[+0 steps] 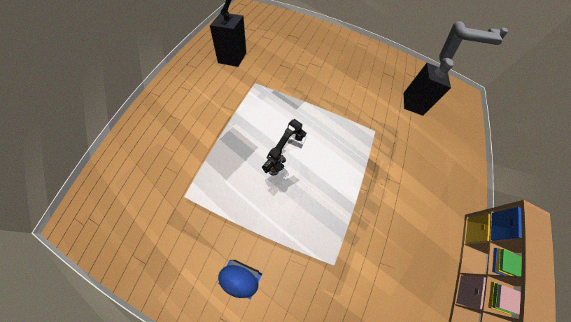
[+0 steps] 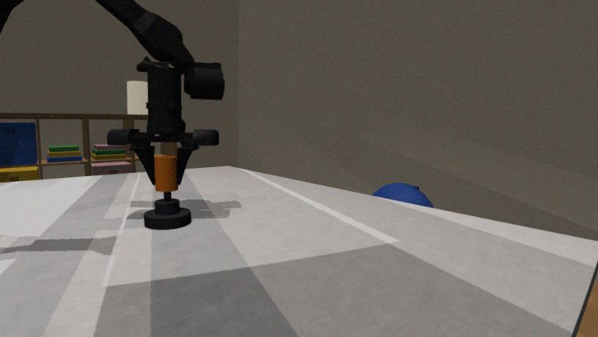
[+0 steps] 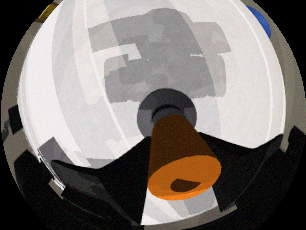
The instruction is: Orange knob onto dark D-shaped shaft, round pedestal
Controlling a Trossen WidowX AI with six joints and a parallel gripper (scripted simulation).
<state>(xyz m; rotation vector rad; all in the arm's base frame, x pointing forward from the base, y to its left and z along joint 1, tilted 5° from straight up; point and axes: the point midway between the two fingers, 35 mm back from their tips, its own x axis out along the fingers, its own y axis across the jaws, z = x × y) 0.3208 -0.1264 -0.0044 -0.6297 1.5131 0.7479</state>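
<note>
The orange knob lies 20 mm above my gripper tip. Round my gripper tip: dark pedestal 40 mm below.
</note>
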